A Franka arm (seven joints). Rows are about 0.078 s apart.
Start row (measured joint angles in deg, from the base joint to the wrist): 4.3 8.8 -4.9 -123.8 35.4 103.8 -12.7
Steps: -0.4 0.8 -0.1 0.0 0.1 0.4 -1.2; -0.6 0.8 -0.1 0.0 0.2 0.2 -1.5; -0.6 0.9 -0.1 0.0 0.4 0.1 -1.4; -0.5 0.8 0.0 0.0 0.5 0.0 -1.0; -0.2 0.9 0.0 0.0 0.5 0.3 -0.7; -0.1 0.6 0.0 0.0 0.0 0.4 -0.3; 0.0 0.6 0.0 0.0 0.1 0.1 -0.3; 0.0 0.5 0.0 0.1 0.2 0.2 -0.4; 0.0 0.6 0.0 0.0 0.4 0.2 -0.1; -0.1 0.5 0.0 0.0 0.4 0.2 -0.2; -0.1 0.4 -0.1 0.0 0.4 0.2 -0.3
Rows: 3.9 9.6 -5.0 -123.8 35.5 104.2 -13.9; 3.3 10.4 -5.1 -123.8 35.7 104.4 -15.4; 2.7 11.3 -5.2 -123.8 36.1 104.5 -16.8; 2.2 12.1 -5.2 -123.8 36.6 104.5 -17.8; 2.0 13.0 -5.2 -123.8 37.1 104.8 -18.5; 1.9 13.6 -5.2 -123.8 37.1 105.2 -18.8; 1.9 14.2 -5.2 -123.8 37.2 105.3 -19.1; 1.9 14.7 -5.2 -123.7 37.4 105.5 -19.5; 1.9 15.3 -5.2 -123.7 37.8 105.7 -19.6; 1.8 15.8 -5.2 -123.7 38.2 105.9 -19.8; 1.7 16.2 -5.3 -123.7 38.6 106.1 -20.1
